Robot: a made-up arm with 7 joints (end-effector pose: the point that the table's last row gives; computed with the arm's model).
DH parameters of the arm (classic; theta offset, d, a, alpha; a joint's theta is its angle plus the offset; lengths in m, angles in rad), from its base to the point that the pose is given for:
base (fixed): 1.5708 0.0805 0 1.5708
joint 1: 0 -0.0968 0.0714 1.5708
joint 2: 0 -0.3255 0.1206 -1.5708
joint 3: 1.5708 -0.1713 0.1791 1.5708
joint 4: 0 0.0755 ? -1.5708
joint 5: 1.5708 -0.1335 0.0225 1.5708
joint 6: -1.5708 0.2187 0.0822 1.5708
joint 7: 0 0.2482 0.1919 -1.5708
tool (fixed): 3.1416 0.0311 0 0
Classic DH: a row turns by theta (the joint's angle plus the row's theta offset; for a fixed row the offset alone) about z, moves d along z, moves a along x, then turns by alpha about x.
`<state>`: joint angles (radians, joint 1 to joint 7).
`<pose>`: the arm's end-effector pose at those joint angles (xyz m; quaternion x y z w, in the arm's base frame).
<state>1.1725 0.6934 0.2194 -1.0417 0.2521 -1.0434 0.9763</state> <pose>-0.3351 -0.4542 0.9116 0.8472 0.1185 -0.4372 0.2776</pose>
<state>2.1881 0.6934 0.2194 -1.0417 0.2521 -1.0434 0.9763</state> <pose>-0.3351 -0.9457 0.1327 -0.8753 -0.3161 0.3244 0.1694</pose>
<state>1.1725 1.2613 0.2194 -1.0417 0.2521 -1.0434 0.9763</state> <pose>-0.0188 -0.4360 0.9547 0.7133 0.0934 -0.6686 0.1884</pose>
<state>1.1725 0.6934 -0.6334 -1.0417 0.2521 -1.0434 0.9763</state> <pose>-0.1626 -0.1553 1.0110 0.6094 0.2038 -0.4549 0.6166</pose>
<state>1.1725 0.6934 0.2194 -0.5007 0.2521 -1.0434 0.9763</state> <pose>-0.2392 -0.6349 0.8557 0.8275 0.3696 -0.3644 0.2141</pose>
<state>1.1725 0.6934 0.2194 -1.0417 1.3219 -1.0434 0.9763</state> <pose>-0.5419 -0.4660 0.4859 0.9865 -0.0186 0.0391 0.1578</pose>
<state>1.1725 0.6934 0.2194 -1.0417 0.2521 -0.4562 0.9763</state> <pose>-0.3686 -0.2910 0.9551 0.7636 0.0809 -0.3450 0.5397</pose>
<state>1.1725 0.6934 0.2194 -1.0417 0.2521 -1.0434 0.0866</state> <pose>-0.1990 -0.3639 0.9483 0.5766 -0.0125 -0.7592 0.3016</pose>
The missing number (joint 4, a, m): -0.0466
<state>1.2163 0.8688 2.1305 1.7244 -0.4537 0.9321 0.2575</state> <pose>-0.3583 -0.2237 -0.2166 0.5512 -0.6149 0.5429 0.1529</pose>
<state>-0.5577 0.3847 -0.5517 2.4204 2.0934 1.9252 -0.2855</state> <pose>-0.1369 1.0576 0.4559 0.0133 -0.3783 -0.4263 0.8216</pose>
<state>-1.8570 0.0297 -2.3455 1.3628 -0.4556 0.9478 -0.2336</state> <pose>-0.1756 -0.3916 -0.4762 0.6645 -0.1129 0.7153 0.1844</pose>
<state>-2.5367 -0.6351 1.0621 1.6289 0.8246 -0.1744 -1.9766</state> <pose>-0.0939 0.3468 -0.4715 -0.8185 -0.0361 -0.1940 0.5396</pose>
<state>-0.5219 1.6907 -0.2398 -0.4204 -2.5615 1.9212 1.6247</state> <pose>0.4154 0.3222 -0.1209 -0.3615 -0.7631 0.2176 0.4895</pose>
